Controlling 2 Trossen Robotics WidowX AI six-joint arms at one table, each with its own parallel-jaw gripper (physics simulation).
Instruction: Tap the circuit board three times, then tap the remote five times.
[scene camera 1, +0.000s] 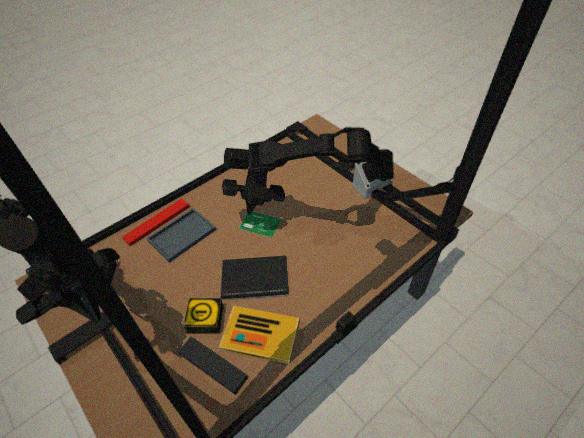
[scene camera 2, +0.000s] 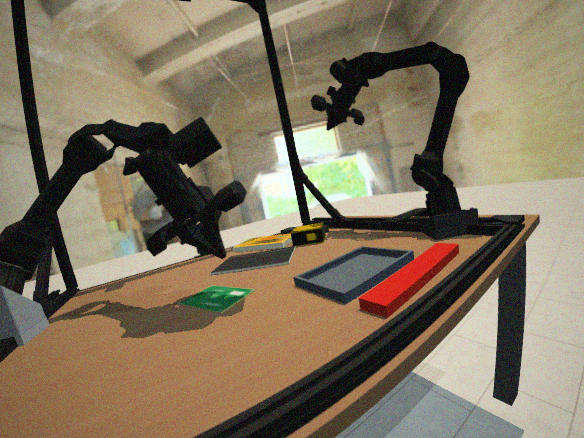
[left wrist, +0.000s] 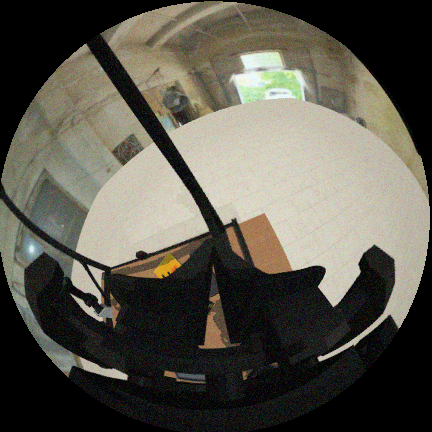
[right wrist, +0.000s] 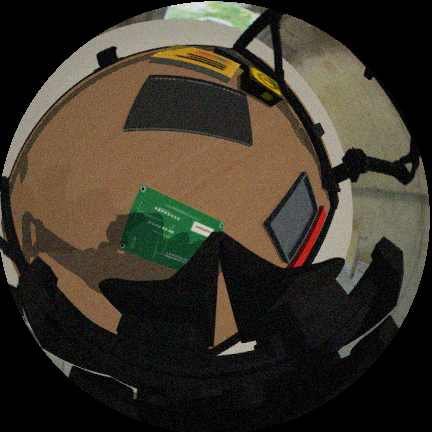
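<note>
The green circuit board (scene camera 1: 261, 224) (scene camera 2: 217, 298) (right wrist: 160, 227) lies flat on the table. My right gripper (scene camera 1: 250, 211) (scene camera 2: 221, 255) (right wrist: 216, 236) is shut and empty, its tips pointing down a little above the board, beside its edge with the white label. The remote, a long dark bar (scene camera 1: 214, 365), lies flat near the bottom of scene camera 1, beside the yellow booklet; it is mostly hidden in scene camera 2. My left gripper (scene camera 1: 98, 317) (scene camera 2: 328, 127) (left wrist: 211, 242) is shut and empty, high above the table and away from the remote.
A black notebook (scene camera 1: 255, 276) (right wrist: 190, 107) lies between the board and the yellow booklet (scene camera 1: 260, 332) (right wrist: 200, 61). A yellow tape measure (scene camera 1: 202, 315) (scene camera 2: 308, 234) stands near the remote. A blue-grey tray (scene camera 1: 182, 235) (scene camera 2: 355, 272) lies beside a red bar (scene camera 1: 156, 222) (scene camera 2: 410, 280). Dark frame posts rise around the table.
</note>
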